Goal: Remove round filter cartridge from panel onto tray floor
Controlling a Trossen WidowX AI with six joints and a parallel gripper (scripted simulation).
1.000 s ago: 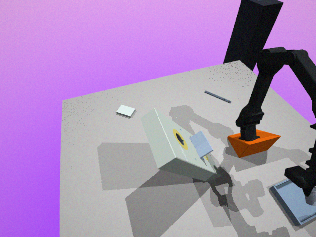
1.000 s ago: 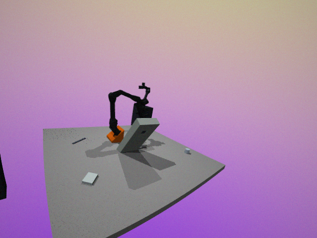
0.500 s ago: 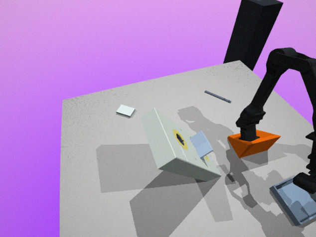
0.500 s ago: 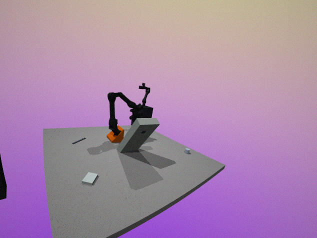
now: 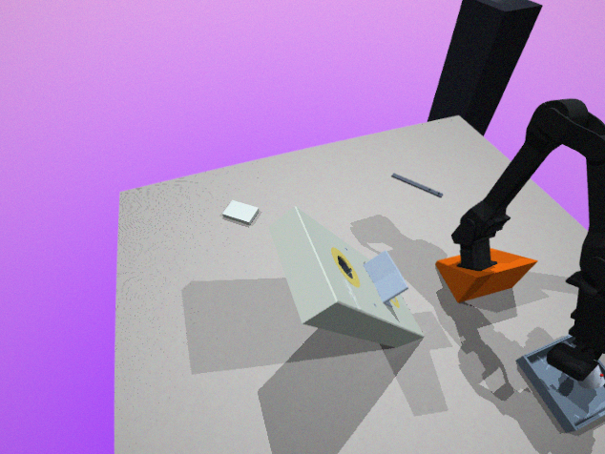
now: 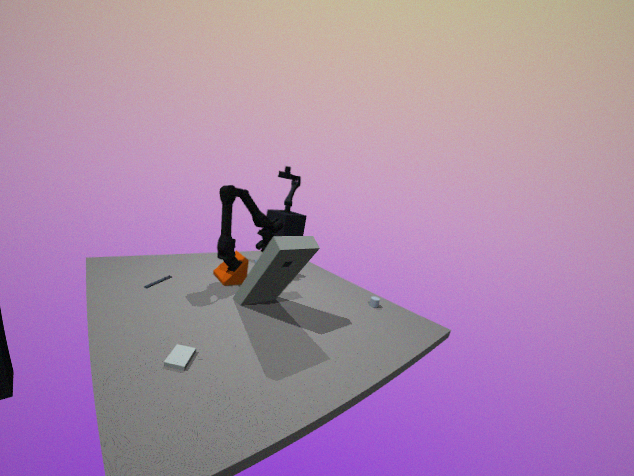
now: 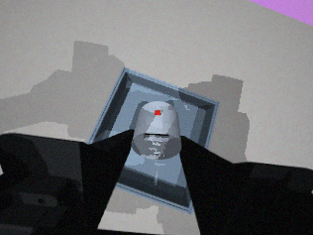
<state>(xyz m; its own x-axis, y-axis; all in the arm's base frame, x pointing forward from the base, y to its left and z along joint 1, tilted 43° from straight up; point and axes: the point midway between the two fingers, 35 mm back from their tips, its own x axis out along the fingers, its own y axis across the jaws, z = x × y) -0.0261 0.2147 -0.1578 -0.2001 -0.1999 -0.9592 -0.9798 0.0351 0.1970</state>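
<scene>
My gripper tip is now 60 mm above the blue-grey tray. Round my gripper tip: pale green service panel: 350 mm ahead, 320 mm to the right, 110 mm above; then round grey filter cartridge: right at my gripper tip; then small white cylinder: 570 mm ahead, 160 mm to the left, 50 mm below.
</scene>
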